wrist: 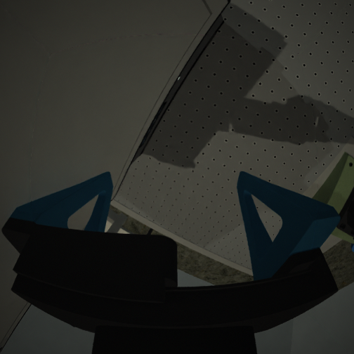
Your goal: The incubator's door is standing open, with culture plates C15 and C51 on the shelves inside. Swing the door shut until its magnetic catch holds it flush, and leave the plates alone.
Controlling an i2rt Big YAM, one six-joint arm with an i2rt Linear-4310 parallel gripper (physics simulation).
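Observation:
The incubator (90, 100) shows as a large, dark grey, smooth panel across the left of the wrist view, with a narrow black strip along its slanting right edge. I cannot tell from this view which part of it is the door, nor whether the door is flush. Culture plates C15 and C51 do not show. My gripper (174, 178) is open and empty, with its two blue fingers wide apart. The left finger overlaps the lower part of the panel in view, near its edge; whether it touches is unclear. The right finger is over the perforated board.
A light grey perforated board (310, 40) spans the upper right, with dark shadows across it. A green object (339, 192) with black parts is at the right edge. A mottled brown-grey surface (200, 262) shows beyond the board's pale lower edge.

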